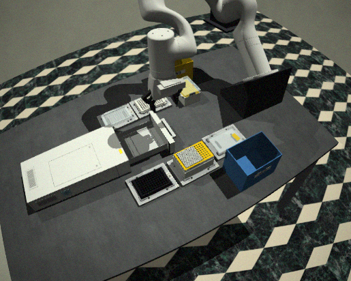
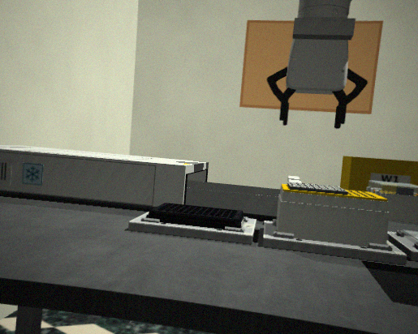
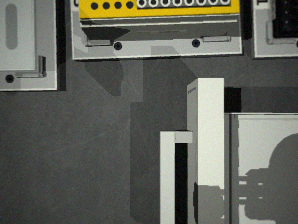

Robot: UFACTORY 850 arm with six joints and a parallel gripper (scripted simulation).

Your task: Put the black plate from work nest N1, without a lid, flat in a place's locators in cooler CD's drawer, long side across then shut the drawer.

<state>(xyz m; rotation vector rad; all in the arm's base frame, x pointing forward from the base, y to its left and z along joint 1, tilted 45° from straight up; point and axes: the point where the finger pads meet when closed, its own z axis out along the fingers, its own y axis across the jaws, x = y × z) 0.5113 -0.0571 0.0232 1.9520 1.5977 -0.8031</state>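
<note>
Right now the black plate is 180 mm ahead of my hand, 160 mm to the left of it and 160 mm below it. From my hand the other things lie so: white cooler CD: 270 mm ahead, 140 mm below, 40 mm to the right; then blue bin: 340 mm to the left, 160 mm behind, 140 mm below; then yellow-topped tip box: 180 mm to the left, 120 mm below.
</note>
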